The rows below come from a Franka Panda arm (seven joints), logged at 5 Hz.
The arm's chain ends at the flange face. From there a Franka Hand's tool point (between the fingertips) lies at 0.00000 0.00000 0.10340 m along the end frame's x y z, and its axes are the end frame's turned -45 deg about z.
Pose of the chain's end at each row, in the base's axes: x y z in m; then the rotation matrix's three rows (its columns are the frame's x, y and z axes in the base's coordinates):
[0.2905 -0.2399 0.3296], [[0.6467 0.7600 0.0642], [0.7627 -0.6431 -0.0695], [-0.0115 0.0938 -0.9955]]
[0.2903 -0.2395 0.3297], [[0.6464 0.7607 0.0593], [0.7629 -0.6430 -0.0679], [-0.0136 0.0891 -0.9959]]
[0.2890 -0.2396 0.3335], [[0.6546 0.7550 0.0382], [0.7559 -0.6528 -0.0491], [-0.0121 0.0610 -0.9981]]
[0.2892 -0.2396 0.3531], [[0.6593 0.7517 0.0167], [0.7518 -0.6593 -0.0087], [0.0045 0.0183 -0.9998]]
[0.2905 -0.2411 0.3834], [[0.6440 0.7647 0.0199], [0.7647 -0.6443 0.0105], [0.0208 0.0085 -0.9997]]
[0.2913 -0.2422 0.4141], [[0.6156 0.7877 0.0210], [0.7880 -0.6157 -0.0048], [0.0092 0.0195 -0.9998]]
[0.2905 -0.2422 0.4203], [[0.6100 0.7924 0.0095], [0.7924 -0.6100 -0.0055], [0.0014 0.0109 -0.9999]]
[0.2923 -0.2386 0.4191], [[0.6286 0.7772 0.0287], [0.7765 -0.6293 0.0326], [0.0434 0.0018 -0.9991]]
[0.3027 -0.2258 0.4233], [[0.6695 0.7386 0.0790], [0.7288 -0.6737 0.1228], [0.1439 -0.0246 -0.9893]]
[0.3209 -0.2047 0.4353], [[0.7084 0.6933 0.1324], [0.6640 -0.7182 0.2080], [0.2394 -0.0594 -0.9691]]
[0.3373 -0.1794 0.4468], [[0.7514 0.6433 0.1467], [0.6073 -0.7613 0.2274], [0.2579 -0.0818 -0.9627]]
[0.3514 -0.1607 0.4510], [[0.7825 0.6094 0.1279], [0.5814 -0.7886 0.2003], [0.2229 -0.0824 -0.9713]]
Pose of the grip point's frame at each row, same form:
[0.2971 -0.2471 0.2267], [[-0.0801 0.9947 0.0642], [0.9941 0.0846 -0.0695], [-0.0745 0.0582 -0.9955]]
[0.2964 -0.2465 0.2267], [[-0.0808 0.9950 0.0593], [0.9941 0.0848 -0.0679], [-0.0726 0.0534 -0.9959]]
[0.2929 -0.2447 0.2303], [[-0.0710 0.9967 0.0382], [0.9961 0.0729 -0.0491], [-0.0517 0.0346 -0.9981]]
[0.2909 -0.2405 0.2497], [[-0.0653 0.9977 0.0167], [0.9978 0.0654 -0.0087], [-0.0098 0.0161 -0.9998]]
[0.2926 -0.2400 0.2800], [[-0.0853 0.9961 0.0199], [0.9963 0.0851 0.0105], [0.0087 0.0207 -0.9997]]
[0.2935 -0.2427 0.3107], [[-0.1217 0.9923 0.0210], [0.9926 0.1218 -0.0048], [-0.0073 0.0203 -0.9998]]
[0.2915 -0.2428 0.3169], [[-0.1290 0.9916 0.0095], [0.9916 0.1290 -0.0055], [-0.0067 0.0087 -0.9999]]
[0.2953 -0.2352 0.3158], [[-0.1051 0.9941 0.0287], [0.9941 0.1041 0.0326], [0.0294 0.0320 -0.9991]]
[0.3109 -0.2131 0.3210], [[-0.0489 0.9957 0.0790], [0.9917 0.0390 0.1228], [0.1191 0.0844 -0.9893]]
[0.3346 -0.1832 0.3351], [[0.0107 0.9912 0.1324], [0.9774 -0.0383 0.2080], [0.2113 0.1273 -0.9691]]
[0.3525 -0.1559 0.3473], [[0.0764 0.9862 0.1467], [0.9677 -0.1089 0.2274], [0.2402 0.1245 -0.9627]]
[0.3646 -0.1400 0.3506], [[0.1224 0.9842 0.1279], [0.9687 -0.1465 0.2003], [0.2159 0.0993 -0.9713]]

